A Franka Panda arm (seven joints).
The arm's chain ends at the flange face. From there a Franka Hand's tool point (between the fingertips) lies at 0.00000 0.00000 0.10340 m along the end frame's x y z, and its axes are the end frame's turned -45 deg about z.
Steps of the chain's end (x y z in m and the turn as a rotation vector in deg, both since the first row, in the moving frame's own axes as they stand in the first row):
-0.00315 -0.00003 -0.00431 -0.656 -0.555 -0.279
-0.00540 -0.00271 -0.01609 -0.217 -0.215 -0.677
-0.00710 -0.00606 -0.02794 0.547 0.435 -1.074
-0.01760 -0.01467 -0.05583 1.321 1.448 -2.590
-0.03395 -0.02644 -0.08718 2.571 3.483 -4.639
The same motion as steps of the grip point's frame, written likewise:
-0.00375 -0.00212 -0.00432 -0.071 -0.856 -0.279
-0.00245 -0.00573 -0.01609 -0.001 -0.305 -0.677
0.00052 -0.00946 -0.02795 0.079 0.694 -1.074
0.00146 -0.02274 -0.05589 -0.090 1.958 -2.590
0.00245 -0.04185 -0.08747 -0.645 4.281 -4.639

